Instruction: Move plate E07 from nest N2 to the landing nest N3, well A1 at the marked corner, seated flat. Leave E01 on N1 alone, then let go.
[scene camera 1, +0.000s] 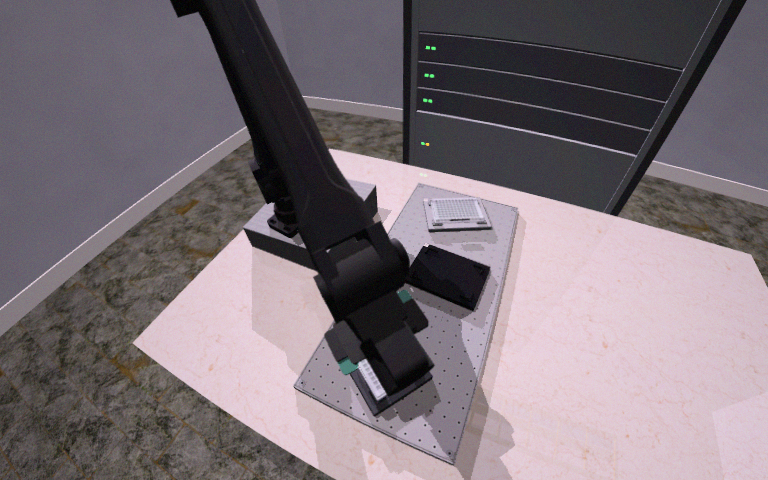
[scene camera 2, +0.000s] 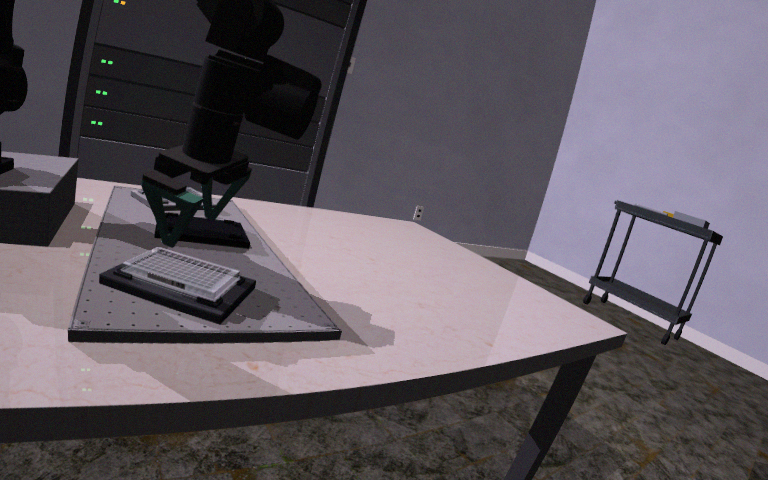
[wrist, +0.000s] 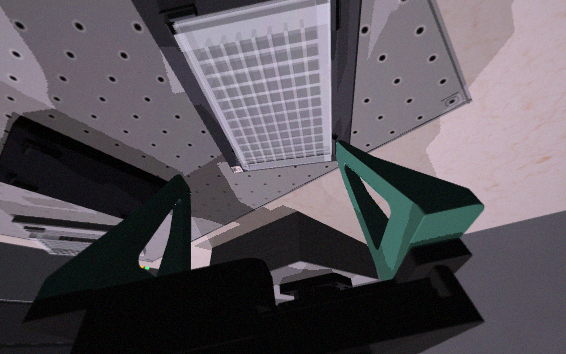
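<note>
A clear gridded plate (scene camera 1: 372, 380) (scene camera 2: 181, 271) (wrist: 265, 95) sits on the near dark nest (scene camera 1: 390, 403) (scene camera 2: 164, 300) (wrist: 345, 75). A small white mark shows at one nest corner in the wrist view. The middle black nest (scene camera 1: 450, 275) (scene camera 2: 226, 233) (wrist: 65, 170) holds no plate. A second clear plate (scene camera 1: 457, 209) (wrist: 65, 244) sits on the far light grey nest (scene camera 1: 458, 227). No plate or nest label is readable. My gripper (scene camera 1: 375, 331) (scene camera 2: 189, 230) (wrist: 260, 164) is open and empty, above the board at the inner end of the near plate. The arm hides much of that plate in scene camera 1.
The nests stand on a perforated grey board (scene camera 1: 317, 376) (scene camera 2: 101, 254) (wrist: 95, 45). The grey arm pedestal (scene camera 1: 283, 251) (scene camera 2: 22, 212) (wrist: 260, 240) stands beside it. A dark equipment rack stands behind the table. A cart (scene camera 2: 662, 221) stands by the far wall.
</note>
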